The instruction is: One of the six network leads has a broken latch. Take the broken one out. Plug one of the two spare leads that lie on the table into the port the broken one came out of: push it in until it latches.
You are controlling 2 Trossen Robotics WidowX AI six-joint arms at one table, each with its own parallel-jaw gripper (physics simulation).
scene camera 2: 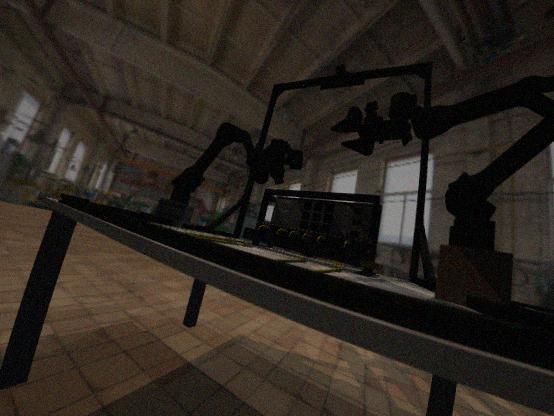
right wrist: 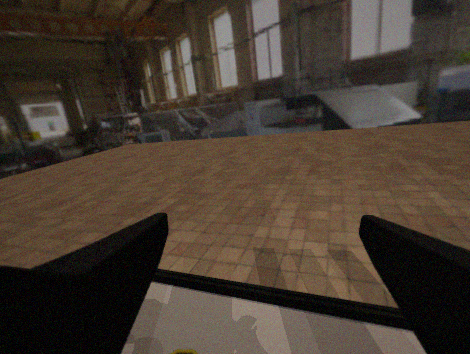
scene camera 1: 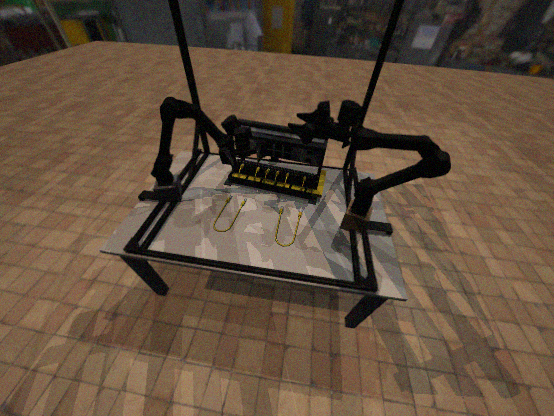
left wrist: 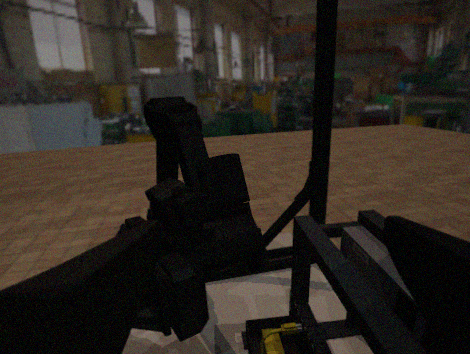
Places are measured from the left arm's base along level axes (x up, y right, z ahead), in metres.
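Where they show: left gripper, between the fingertips: [scene camera 2: 336, 136] [scene camera 1: 292, 119] [left wrist: 271, 228]; right gripper, between the fingertips: [scene camera 2: 272, 145] [right wrist: 263, 223] [scene camera 1: 245, 164]; left arm's base, origin of its link: [scene camera 2: 471, 251] [scene camera 1: 359, 209]; right arm's base, origin of its link: [scene camera 2: 178, 202] [scene camera 1: 165, 181].
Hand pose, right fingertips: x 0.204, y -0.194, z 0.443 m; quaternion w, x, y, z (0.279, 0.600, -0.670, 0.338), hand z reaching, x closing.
Observation:
Things, the pixels of their top centre, and the offset from my right fingertips. "spot": a spot on its surface instead. Level surfaces: height alone.
- black patch panel, centre of its top: [left wrist: 392, 319] [scene camera 2: 315, 193] [scene camera 1: 276, 137] dy +0.304, dx -0.043, dz +0.028 m
- grey patterned table, height of its surface: dx -0.305 m
- yellow plug, a spot on its surface: [left wrist: 276, 332] spot: dy +0.201, dx -0.220, dz +0.176 m
A black patch panel [scene camera 1: 288, 145] [scene camera 2: 325, 215] stands at the back of the table, with a row of yellow leads [scene camera 1: 273, 178] [scene camera 2: 300, 237] plugged in along its front. I cannot tell which latch is broken. Two spare yellow leads lie bent in U shapes on the table in front of it, one on the left [scene camera 1: 227, 215] and one on the right [scene camera 1: 288, 230]. My left gripper [scene camera 1: 301, 124] [scene camera 2: 345, 134] is open and empty, high above the panel's right end. My right gripper [scene camera 1: 239, 141] [right wrist: 263, 223] is open and empty at the panel's left end.
A black frame [scene camera 1: 255, 268] runs round the grey patterned table [scene camera 1: 333, 252], with two tall posts [scene camera 1: 186, 62] [scene camera 1: 380, 62] behind. In the left wrist view the right arm's wrist [left wrist: 198, 218] fills the left half, and one yellow plug [left wrist: 276, 333] shows at the panel's end.

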